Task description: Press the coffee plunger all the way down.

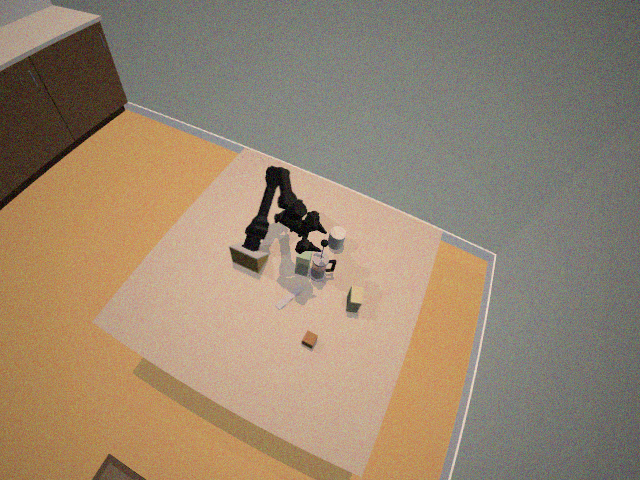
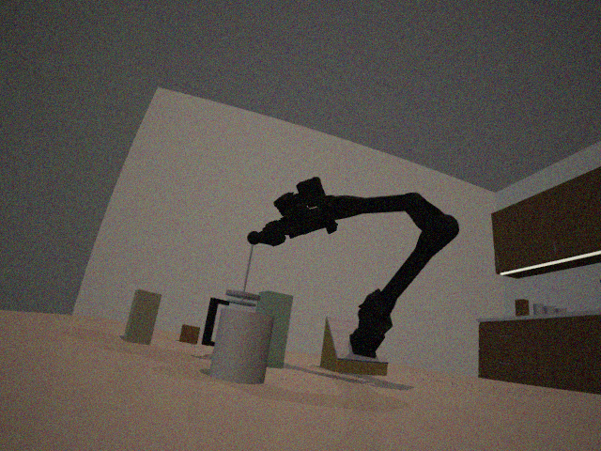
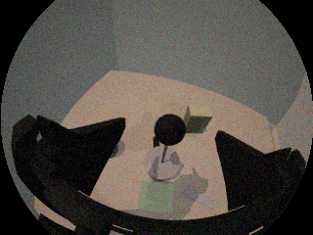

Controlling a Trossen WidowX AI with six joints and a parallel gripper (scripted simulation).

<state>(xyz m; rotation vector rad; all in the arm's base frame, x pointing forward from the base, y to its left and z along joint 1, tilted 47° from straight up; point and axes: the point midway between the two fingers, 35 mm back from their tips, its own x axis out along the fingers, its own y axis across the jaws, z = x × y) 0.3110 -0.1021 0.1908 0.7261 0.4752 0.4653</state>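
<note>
The coffee press is 2 cm ahead of my gripper tip, 1 cm to the left of it and 14 cm below it. The rest, counted from my gripper tip: green box: 7 cm behind, 1 cm to the right, 20 cm below.
</note>
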